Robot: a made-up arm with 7 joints.
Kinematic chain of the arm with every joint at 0, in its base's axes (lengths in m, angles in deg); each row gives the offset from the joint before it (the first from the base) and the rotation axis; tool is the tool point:
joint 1: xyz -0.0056 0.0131 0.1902 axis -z
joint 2: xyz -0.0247 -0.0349 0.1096 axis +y
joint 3: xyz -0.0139 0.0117 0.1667 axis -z
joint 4: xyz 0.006 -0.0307 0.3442 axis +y
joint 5: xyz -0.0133 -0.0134 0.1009 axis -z
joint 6: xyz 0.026 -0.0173 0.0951 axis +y
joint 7: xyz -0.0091 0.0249 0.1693 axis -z
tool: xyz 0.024 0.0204 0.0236
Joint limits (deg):
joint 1: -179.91..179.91
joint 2: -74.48..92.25
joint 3: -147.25..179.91
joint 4: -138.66..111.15
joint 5: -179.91..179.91
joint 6: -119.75..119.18
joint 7: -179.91..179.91
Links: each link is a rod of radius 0.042 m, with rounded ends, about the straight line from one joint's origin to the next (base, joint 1, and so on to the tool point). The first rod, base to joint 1, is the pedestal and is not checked.
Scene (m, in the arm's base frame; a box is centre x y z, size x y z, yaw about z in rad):
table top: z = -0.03
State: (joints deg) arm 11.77 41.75 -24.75 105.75 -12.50 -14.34 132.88
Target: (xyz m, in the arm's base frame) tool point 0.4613 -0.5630 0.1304
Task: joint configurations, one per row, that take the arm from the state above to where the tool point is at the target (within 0.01 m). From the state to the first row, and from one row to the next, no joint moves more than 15 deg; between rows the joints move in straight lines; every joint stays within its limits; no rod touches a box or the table.
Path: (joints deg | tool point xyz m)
1: 23.38 54.15 -19.26 92.87 -12.35 -17.41 133.49 | 0.5883 -0.2092 0.3132
2: 34.99 66.54 -13.78 79.98 -12.19 -20.48 134.11 | 0.5597 -0.3983 0.2245
3: 46.59 78.94 -8.29 67.10 -12.04 -23.55 134.72 | 0.4613 -0.5630 0.1304

